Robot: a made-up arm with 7 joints.
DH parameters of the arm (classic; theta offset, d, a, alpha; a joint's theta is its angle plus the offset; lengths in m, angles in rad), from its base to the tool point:
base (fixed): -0.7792 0 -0.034 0
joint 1: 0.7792 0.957 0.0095 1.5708
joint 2: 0 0.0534 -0.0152 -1.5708
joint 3: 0 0.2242 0.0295 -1.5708
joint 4: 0 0.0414 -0.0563 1.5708
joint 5: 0 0.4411 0.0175 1.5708
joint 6: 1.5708 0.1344 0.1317 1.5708
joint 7: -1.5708 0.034 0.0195 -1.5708
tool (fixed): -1.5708 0.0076 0 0
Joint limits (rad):
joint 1: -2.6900..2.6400
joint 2: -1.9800..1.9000
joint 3: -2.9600..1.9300
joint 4: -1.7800..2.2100
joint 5: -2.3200..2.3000
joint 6: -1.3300..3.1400
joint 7: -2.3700..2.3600
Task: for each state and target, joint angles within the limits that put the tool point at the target. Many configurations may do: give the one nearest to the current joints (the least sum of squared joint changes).
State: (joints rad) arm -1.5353 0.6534 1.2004 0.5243 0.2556 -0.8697 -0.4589
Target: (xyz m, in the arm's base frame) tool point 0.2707 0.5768 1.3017
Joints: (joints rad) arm -1.6320 1.1039 1.4353 0.3849 0.3722 -0.6524 -0.4137
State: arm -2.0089 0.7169 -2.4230 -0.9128 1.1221 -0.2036 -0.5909
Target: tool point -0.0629 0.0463 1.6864
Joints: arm -1.9894 0.4798 -2.8307 -0.8316 1.2870 -0.3152 -0.5724
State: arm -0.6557 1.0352 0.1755 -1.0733 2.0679 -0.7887 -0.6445
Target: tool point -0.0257 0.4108 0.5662
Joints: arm -0.9828 1.3318 -0.1052 -1.4668 2.2085 -0.8733 -0.6338
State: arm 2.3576 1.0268 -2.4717 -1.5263 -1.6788 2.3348 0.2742
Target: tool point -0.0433 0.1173 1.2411
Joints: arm 2.2476 1.2784 -2.6407 -1.7268 -1.6775 2.5990 0.2948
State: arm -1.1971 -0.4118 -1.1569 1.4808 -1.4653 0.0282 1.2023
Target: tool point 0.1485 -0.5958 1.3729
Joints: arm -0.7233 0.0242 -0.5012 1.5887 -1.5509 0.1245 1.1711
